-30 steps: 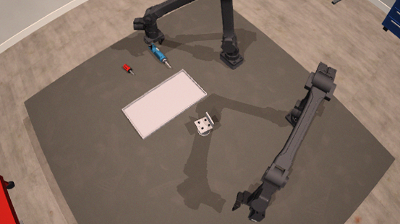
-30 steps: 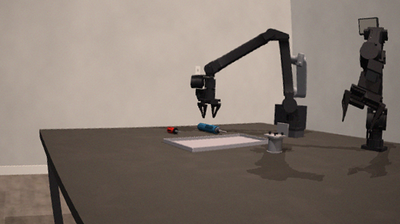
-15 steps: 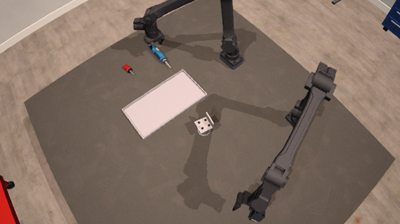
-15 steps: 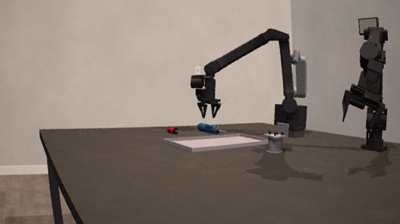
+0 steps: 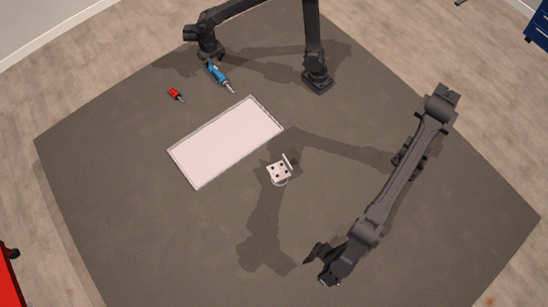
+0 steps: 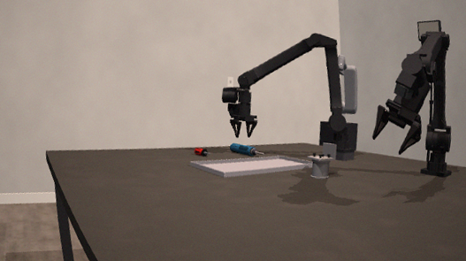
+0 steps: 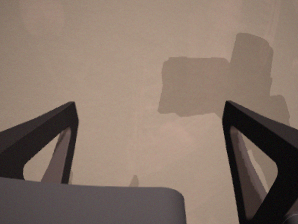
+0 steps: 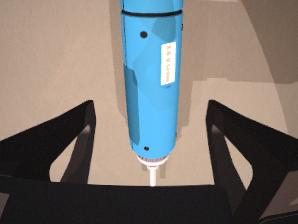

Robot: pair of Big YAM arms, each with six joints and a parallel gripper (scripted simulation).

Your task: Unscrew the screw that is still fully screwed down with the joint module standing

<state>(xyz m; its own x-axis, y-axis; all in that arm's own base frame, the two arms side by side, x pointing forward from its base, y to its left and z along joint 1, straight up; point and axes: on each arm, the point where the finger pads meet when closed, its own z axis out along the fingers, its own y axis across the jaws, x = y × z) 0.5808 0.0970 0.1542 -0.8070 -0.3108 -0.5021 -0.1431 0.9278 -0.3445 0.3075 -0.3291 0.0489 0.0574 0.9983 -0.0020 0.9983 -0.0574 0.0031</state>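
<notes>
The white bracket plate lies 360 mm to the right of my left hand, 170 mm behind it and 80 mm below it. The rest, counted from my left hand: red tool (940 mm to the right, 140 mm below, 70 mm behind); then flat white tray (620 mm to the right, 150 mm below, 110 mm behind).
</notes>
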